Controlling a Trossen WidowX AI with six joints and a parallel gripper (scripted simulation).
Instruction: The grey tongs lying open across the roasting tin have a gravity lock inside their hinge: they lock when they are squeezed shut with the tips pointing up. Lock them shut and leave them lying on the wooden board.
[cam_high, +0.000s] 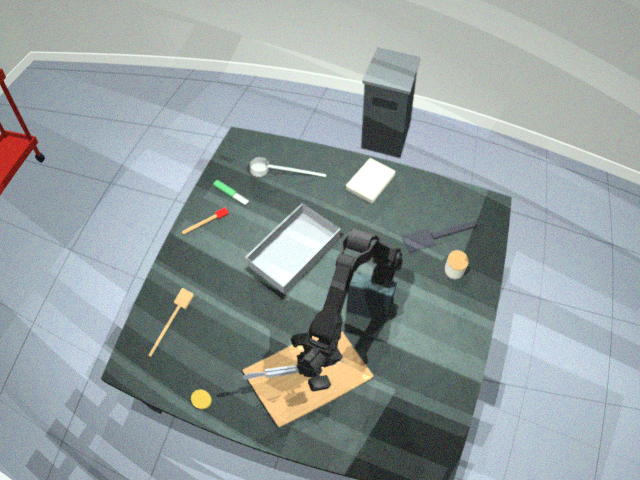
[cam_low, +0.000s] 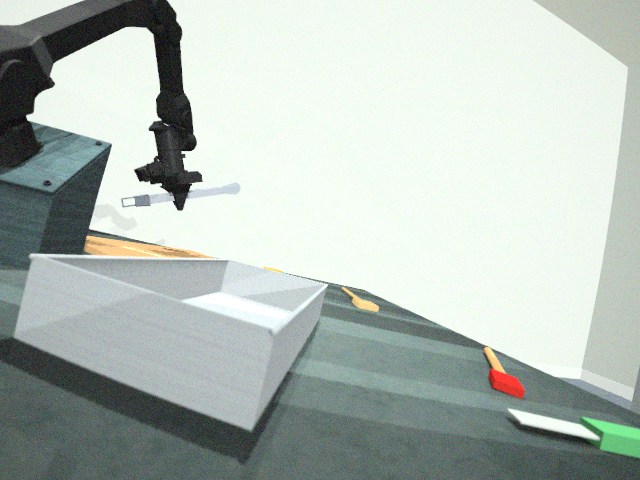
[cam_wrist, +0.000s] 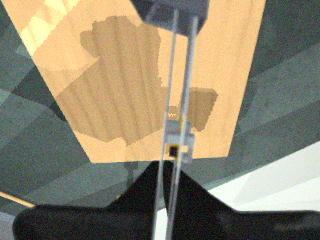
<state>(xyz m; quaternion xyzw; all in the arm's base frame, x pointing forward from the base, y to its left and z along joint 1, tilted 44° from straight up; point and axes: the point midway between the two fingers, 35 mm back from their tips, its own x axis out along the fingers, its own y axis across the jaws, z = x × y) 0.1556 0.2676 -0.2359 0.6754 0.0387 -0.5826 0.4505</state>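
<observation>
Now: gripper tip 4 cm past the yellow lock piece, 3 cm to the left of it and 2 cm below it. Also, from my gripper tip: dark spatula: 33 cm behind, 70 cm to the right, 13 cm below; roasting tin: 17 cm ahead, 49 cm to the right, 10 cm below; wooden board: 1 cm behind, 4 cm to the right, 12 cm below.
</observation>
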